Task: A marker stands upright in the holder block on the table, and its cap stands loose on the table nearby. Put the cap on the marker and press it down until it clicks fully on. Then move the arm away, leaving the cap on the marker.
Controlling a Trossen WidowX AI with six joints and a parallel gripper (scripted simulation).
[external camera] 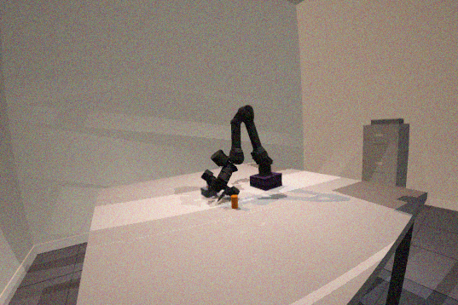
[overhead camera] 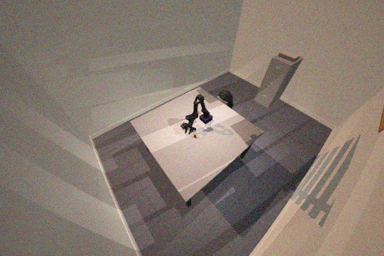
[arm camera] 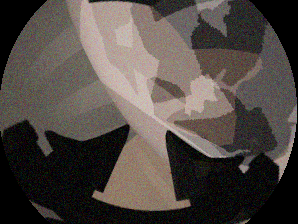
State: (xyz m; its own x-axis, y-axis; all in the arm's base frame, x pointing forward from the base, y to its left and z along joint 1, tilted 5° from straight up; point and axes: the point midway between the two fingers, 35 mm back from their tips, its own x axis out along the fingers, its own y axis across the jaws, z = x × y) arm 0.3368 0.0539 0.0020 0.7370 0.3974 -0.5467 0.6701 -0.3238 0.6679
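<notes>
My gripper tip is now 80 mm to the right of the orange cap, 60 mm past it and 10 mm above it. From my gripper tip the other things lie so: dark holder block (140 mm to the right, 40 mm behind, 10 mm below).
</notes>
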